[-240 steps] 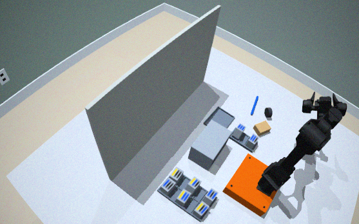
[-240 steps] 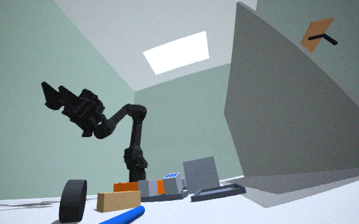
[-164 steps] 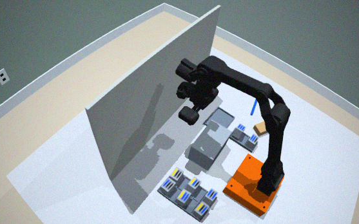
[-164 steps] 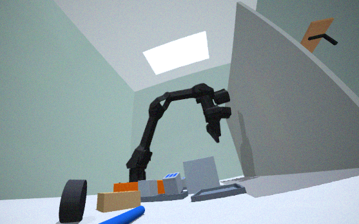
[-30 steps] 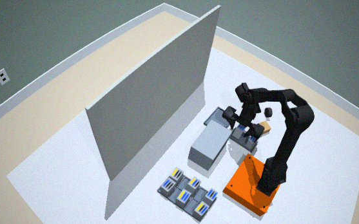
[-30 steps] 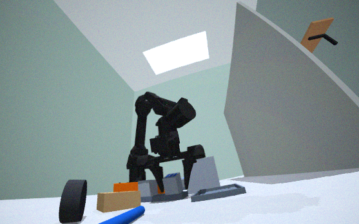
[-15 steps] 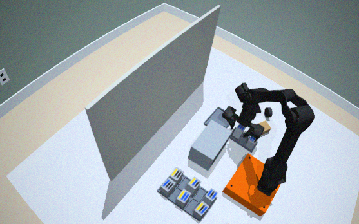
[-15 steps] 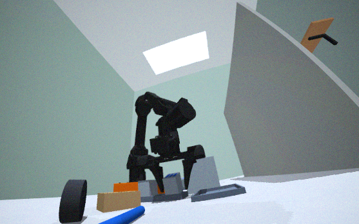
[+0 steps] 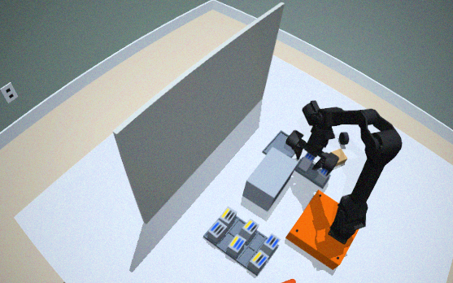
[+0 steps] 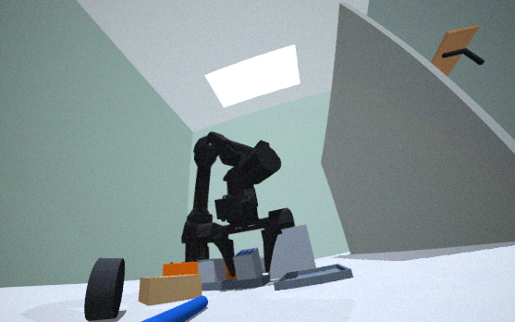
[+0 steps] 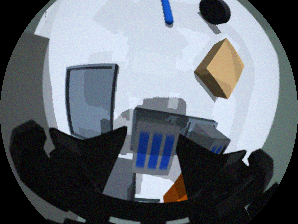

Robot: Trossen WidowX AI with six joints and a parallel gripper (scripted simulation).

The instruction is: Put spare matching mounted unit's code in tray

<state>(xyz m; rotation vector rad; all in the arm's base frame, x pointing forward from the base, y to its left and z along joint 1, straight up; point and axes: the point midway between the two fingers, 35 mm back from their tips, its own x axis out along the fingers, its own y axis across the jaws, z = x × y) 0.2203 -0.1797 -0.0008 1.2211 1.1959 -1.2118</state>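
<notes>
The grey tray lies 11 cm ahead of my gripper tip, 2 cm to the right of it and 1 cm below it. From my gripper tip the other things lie so: black disc (20 cm to the right, 7 cm behind, 1 cm above); grey block (16 cm to the left, 6 cm ahead, 3 cm above); tan block (10 cm to the right, 8 cm behind).
</notes>
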